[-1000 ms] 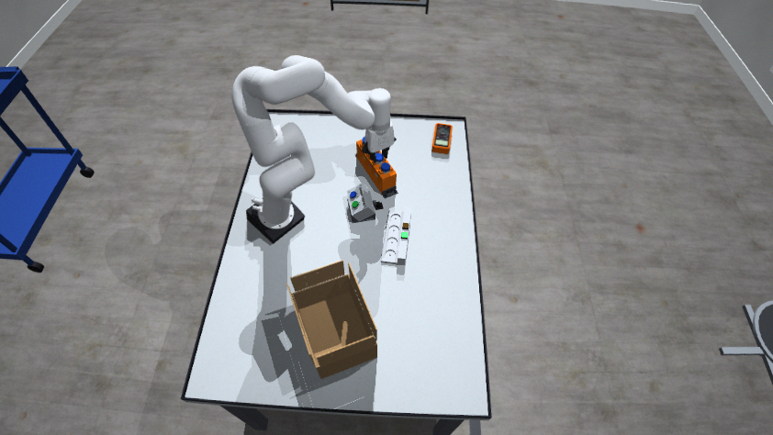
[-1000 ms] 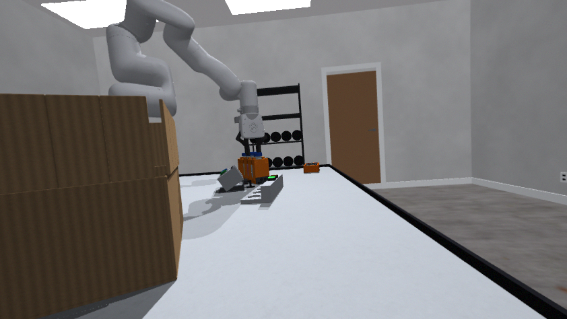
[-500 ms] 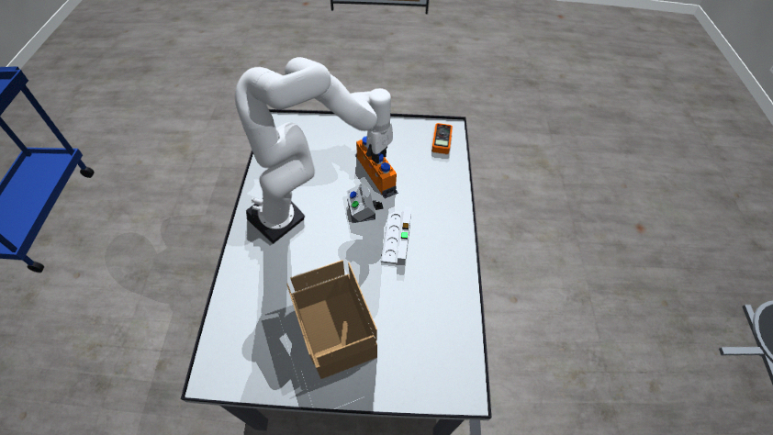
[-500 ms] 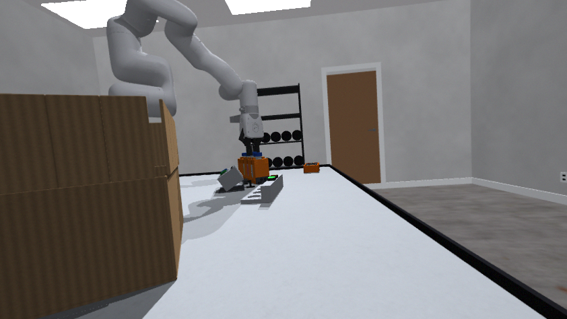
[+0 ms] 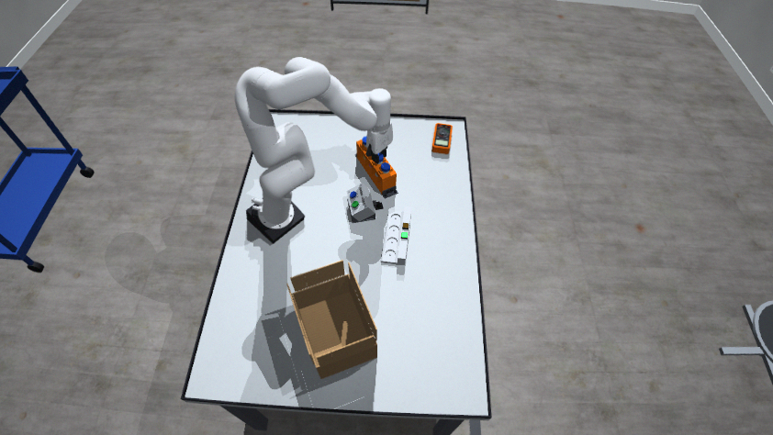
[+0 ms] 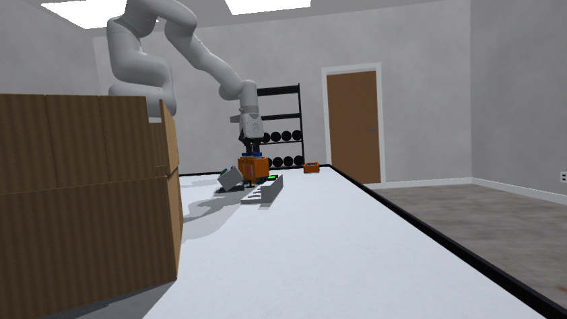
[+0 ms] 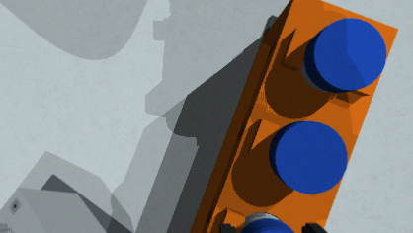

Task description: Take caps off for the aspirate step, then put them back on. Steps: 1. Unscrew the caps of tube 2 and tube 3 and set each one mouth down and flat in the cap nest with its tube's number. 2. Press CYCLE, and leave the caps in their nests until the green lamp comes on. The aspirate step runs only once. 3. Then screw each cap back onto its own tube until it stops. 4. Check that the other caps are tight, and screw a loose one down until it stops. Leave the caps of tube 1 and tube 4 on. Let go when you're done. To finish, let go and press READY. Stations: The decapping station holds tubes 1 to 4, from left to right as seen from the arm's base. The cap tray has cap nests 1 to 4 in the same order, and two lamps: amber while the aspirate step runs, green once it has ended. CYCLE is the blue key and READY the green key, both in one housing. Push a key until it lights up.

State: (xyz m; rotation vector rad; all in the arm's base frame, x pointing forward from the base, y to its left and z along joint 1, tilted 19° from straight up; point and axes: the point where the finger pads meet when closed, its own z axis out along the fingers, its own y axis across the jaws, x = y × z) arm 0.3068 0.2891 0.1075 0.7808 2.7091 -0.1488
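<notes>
My hand is 3 cm past the blue cap, 4 cm to the right of it and 2 cm above it. Round my hand: green key: 6 cm behind, 19 cm to the right, 6 cm below; blue key: 8 cm behind, 15 cm to the right, 6 cm below; grey key housing: 5 cm behind, 17 cm to the right, 8 cm below.
</notes>
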